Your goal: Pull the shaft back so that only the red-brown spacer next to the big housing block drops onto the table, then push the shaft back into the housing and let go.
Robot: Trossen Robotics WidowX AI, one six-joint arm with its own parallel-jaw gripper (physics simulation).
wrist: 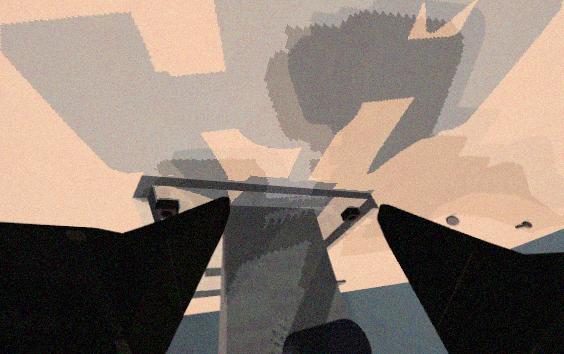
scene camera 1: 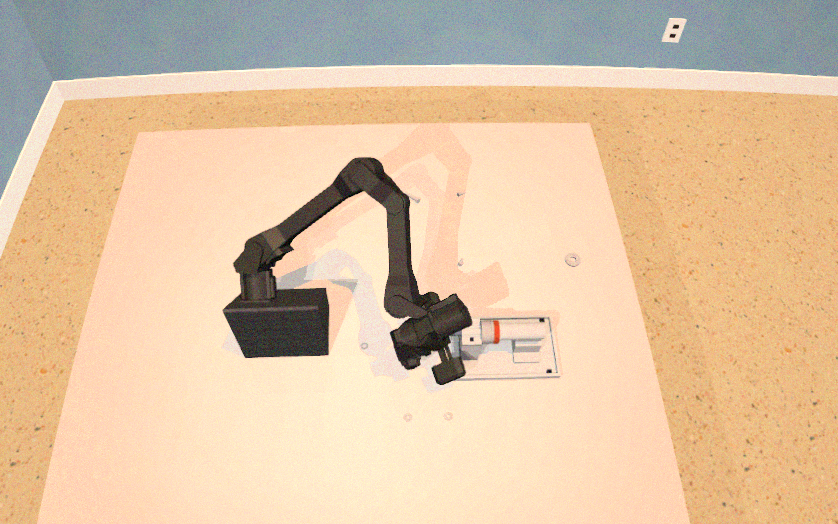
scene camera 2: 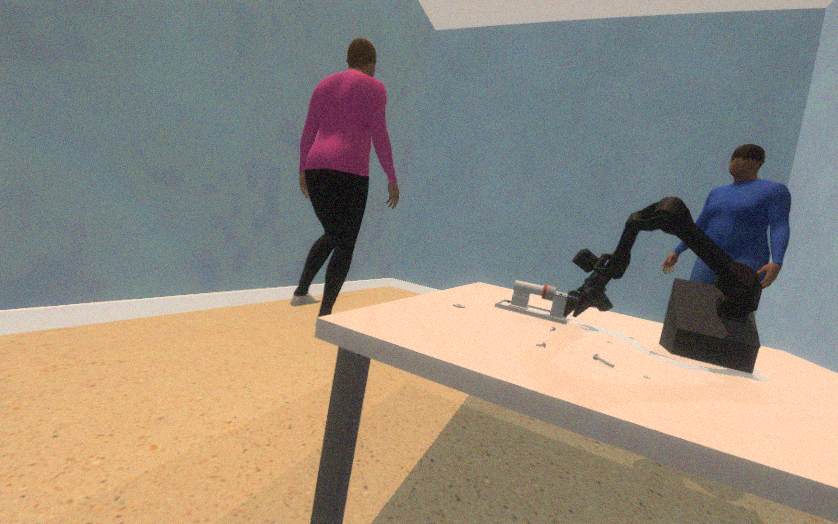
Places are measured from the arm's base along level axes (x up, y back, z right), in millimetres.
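Pixels of known places: gripper, fingertip midpoint: (wrist: 303,207) (scene camera 1: 450,341) (scene camera 2: 568,316); arm's base, link origin: (scene camera 1: 258,299) (scene camera 2: 730,310).
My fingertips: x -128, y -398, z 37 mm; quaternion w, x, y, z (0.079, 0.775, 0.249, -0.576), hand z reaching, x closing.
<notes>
Ahead of a thing's pixels: the offset from my fingertips to its top centre. "spot": to the spot under its first point. Level surfaces: height alone.
The red-brown spacer {dx +86, dy -89, dz +11 mm} (scene camera 1: 496,331) (scene camera 2: 545,291) is a ring on the fixture, against the long pale housing (scene camera 1: 524,329) (scene camera 2: 528,287). A paler ring {dx +86, dy -72, dz +11 mm} (scene camera 1: 488,331) lies on its other side, beside the smaller upright support (scene camera 1: 471,339) (scene camera 2: 559,304) (wrist: 272,260). The shaft's dark rounded end {spot: dx +58, dy +21, dz +17 mm} (wrist: 327,337) shows low in the wrist view, beyond the fingertip line and between the finger bodies; the arm hides it in scene camera 1. My gripper (scene camera 1: 456,341) (scene camera 2: 571,304) (wrist: 303,207) is open at the support's outer end, with nothing gripped. Contact with the shaft cannot be told.
The fixture's base tray (scene camera 1: 558,352) (wrist: 260,186) stands on the table {dx -18 mm} (scene camera 1: 247,444) (scene camera 2: 420,336). A washer {dx -13, dy -310, dz -219 mm} (scene camera 1: 572,259) (scene camera 2: 458,305) and a bolt {dx -1, dy +75, dz -417 mm} (scene camera 1: 414,198) (scene camera 2: 603,360) lie apart from it. More small rings and screws are scattered around. Two people stand beyond the table.
</notes>
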